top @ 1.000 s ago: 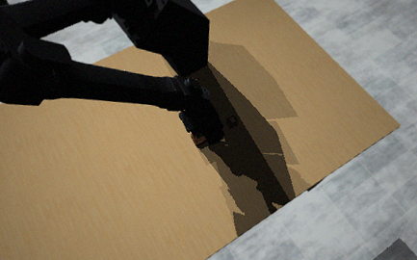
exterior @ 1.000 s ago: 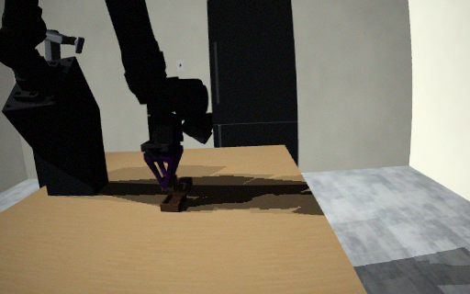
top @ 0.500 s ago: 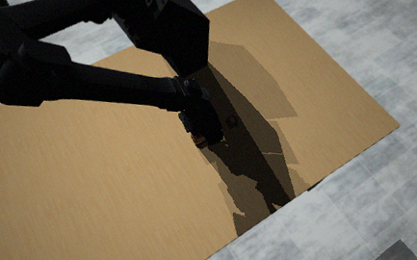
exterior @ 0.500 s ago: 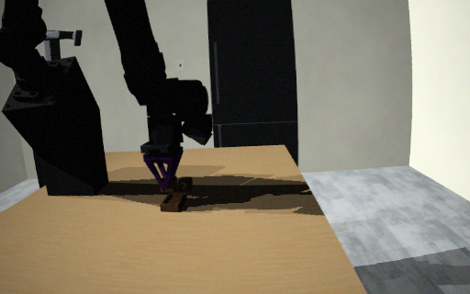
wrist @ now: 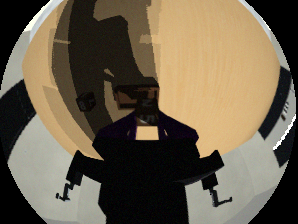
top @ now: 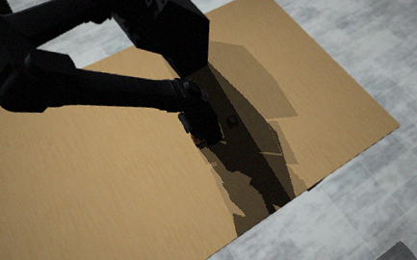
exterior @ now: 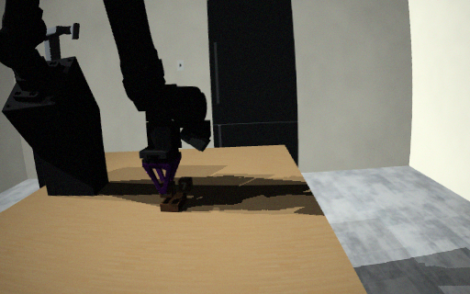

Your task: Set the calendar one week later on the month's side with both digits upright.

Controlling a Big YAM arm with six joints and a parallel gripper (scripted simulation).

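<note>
The brown tray is 4 cm below my hand, 2 cm to the left of it and 1 cm ahead of it.
</note>
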